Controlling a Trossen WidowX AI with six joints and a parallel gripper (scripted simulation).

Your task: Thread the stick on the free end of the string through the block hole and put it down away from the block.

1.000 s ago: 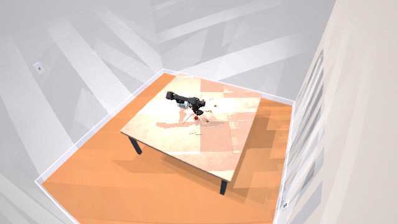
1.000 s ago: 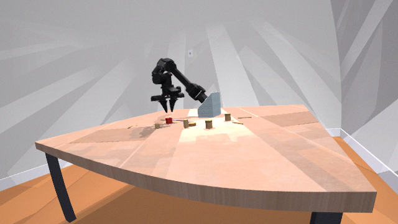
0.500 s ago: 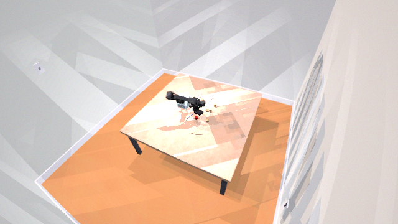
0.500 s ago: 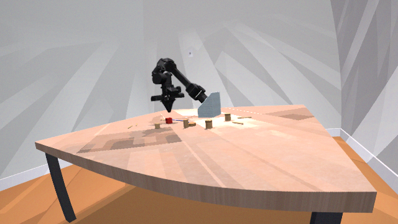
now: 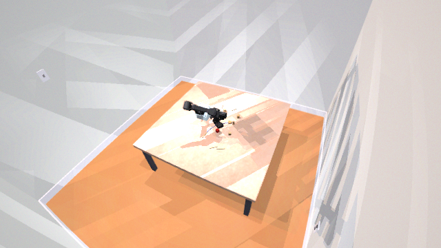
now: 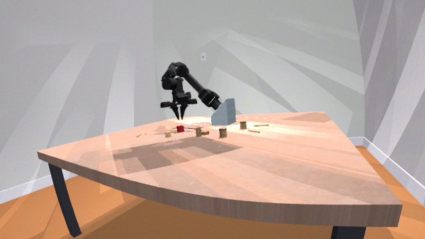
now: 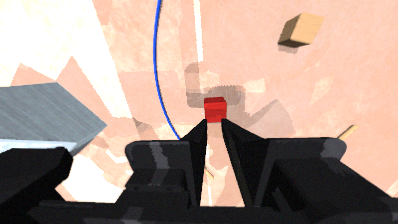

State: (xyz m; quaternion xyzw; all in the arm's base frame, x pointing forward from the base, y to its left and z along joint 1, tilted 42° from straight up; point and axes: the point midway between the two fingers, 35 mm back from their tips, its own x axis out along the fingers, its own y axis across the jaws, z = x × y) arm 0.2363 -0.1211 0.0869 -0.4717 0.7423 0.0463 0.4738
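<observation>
Now: gripper tip 5 cm above the red block. Round my gripper tip: thin wooden stick 10 cm behind, 8 cm to the right, 6 cm below; then round wooden button 8 cm ahead, 16 cm to the left, 5 cm below; then small wooden piece 13 cm ahead, 5 cm below.
</observation>
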